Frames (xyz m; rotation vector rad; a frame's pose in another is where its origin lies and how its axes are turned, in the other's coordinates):
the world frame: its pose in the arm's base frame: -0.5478 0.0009 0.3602 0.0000 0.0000 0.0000
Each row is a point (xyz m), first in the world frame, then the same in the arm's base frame.
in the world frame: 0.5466 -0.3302 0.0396
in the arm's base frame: -0.0012 -0.3293 0.3998
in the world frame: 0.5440 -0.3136 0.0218
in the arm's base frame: -0.0038 -0.3127 0.3820
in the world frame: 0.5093 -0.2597 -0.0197
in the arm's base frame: -0.0385 -0.2588 0.3405
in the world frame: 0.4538 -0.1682 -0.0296
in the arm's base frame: -0.0940 -0.1673 0.3306
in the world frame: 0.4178 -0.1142 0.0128
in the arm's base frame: -0.1300 -0.1133 0.3730
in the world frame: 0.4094 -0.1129 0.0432
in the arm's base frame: -0.1384 -0.1120 0.4034
